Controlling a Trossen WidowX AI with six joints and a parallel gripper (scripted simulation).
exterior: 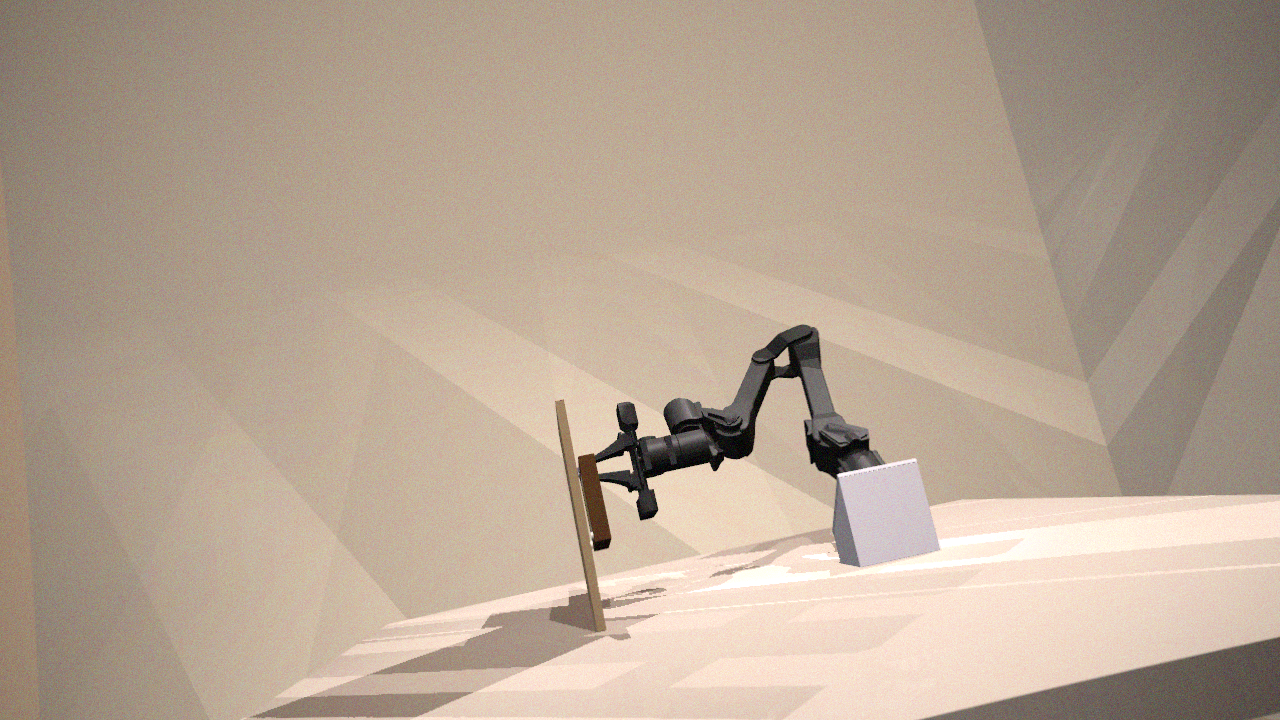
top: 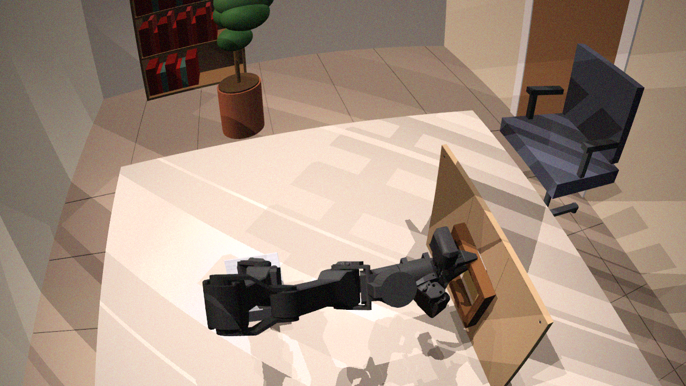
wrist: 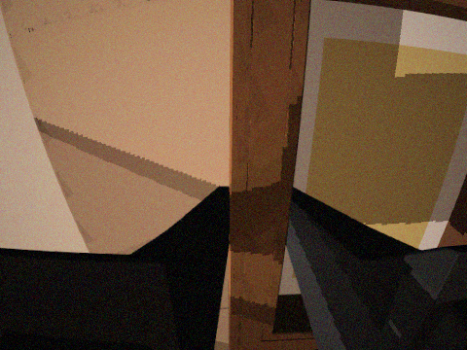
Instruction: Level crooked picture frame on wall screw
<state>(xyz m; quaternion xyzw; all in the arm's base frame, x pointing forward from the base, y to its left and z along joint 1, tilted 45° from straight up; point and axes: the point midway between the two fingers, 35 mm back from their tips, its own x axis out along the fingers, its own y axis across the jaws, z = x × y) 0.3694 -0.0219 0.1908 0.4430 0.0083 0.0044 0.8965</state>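
My gripper tip is now 6 cm above the picture frame. Also, from my gripper tip: board wall (6 cm below, 2 cm ahead).
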